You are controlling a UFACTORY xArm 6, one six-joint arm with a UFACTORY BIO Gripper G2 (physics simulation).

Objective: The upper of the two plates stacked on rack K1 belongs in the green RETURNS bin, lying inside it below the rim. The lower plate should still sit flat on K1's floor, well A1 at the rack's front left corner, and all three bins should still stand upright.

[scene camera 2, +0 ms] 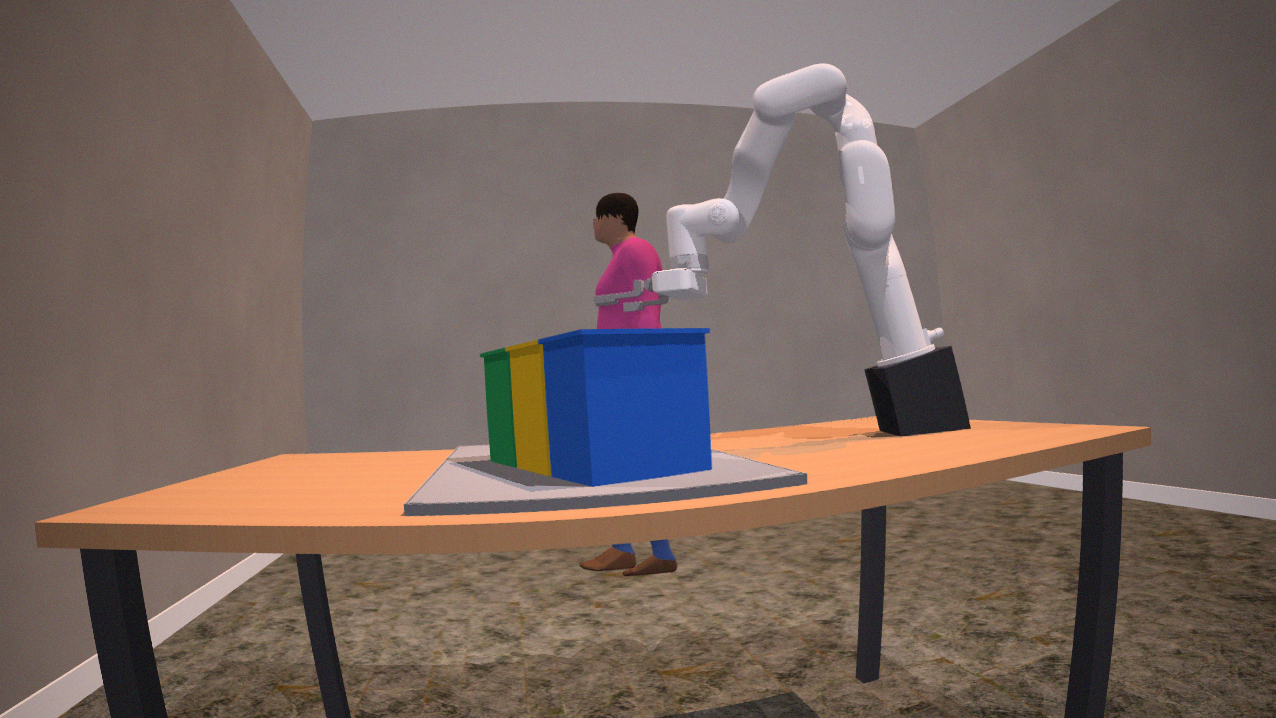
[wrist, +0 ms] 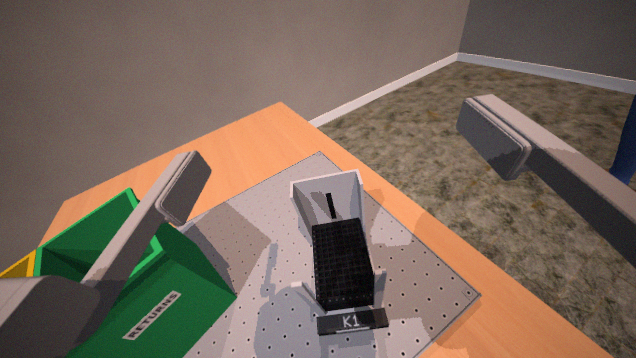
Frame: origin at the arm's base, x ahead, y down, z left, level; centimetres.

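Seen in the pictures: end effector, tool point: (scene camera 2: 620, 303) (wrist: 322, 162); arm's base, origin of the base link: (scene camera 2: 906, 357).
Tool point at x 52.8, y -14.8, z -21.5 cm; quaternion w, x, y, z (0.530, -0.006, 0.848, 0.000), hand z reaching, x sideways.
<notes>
Offsets run from my tool point to a thing's top centre. "spot": to the spot under its first point. Level surfaces: height alone.
My gripper (scene camera 2: 613, 303) (wrist: 340, 162) is open and empty, above the height of the bin rims. In the wrist view, rack K1 @[spot: dx +10.0, dy +18.5, dz -6.4 cm] (wrist: 350, 200) is a pale, high-backed holder between and below the fingers. A black plate surface @[spot: dx +4.4, dy +23.2, dz -0.9 cm] (wrist: 342, 262) shows in it, apart from the fingers; I cannot tell whether one or two plates are stacked, and well A1 is too small to make out. The green RETURNS bin @[dx +15.6, dy +9.9, dz +25.8 cm] (scene camera 2: 499, 410) (wrist: 195, 305) stands upright, its inside partly hidden by a finger. The yellow bin @[dx +10.4, dy +9.9, dz +37.8 cm] (scene camera 2: 530, 410) (wrist: 25, 265) and blue bin @[dx +5.2, dy +9.9, dz +49.8 cm] (scene camera 2: 651, 410) stand upright beside it.
The bins and K1 stand on a grey perforated board @[dy +27.9 cm] (scene camera 2: 749, 473) (wrist: 425, 280) on the wooden table @[dy +29.2 cm] (scene camera 2: 223, 500) (wrist: 250, 135). In the scene view the bins hide K1. A person in pink (scene camera 2: 629, 267) stands behind the table, beyond the gripper.
</notes>
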